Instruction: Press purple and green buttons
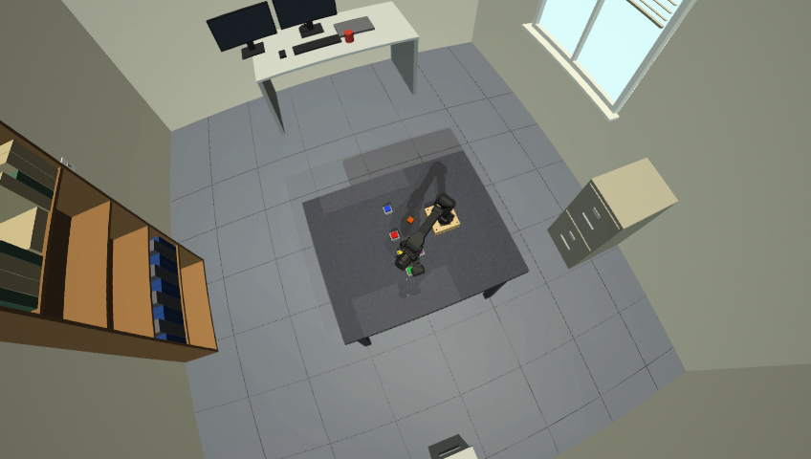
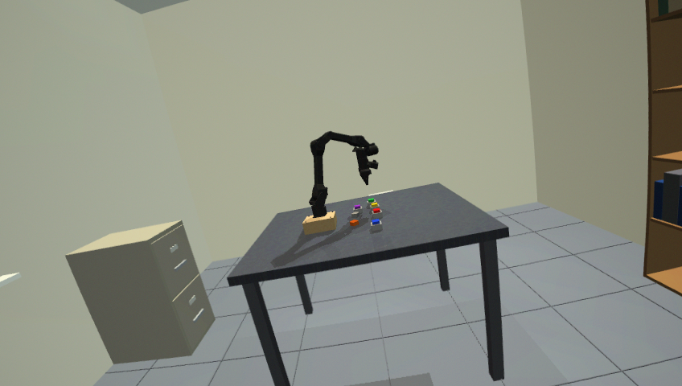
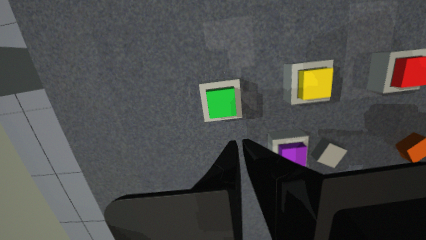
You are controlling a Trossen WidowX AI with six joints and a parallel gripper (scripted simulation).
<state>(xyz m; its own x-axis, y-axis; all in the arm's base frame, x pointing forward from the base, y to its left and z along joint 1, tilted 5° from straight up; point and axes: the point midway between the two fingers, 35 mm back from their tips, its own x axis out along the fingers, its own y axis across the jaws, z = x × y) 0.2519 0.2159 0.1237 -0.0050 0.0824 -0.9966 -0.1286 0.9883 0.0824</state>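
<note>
My gripper tip is 10 cm above the green button, 1 cm to the right of it and 1 cm short of it. From my gripper tip the other things lie so: grey block 15 cm to the right, 12 cm below, 8 cm behind; then yellow button 10 cm to the right, 10 cm below, 3 cm ahead; then purple button 10 cm below, 9 cm to the right, 7 cm behind.
</note>
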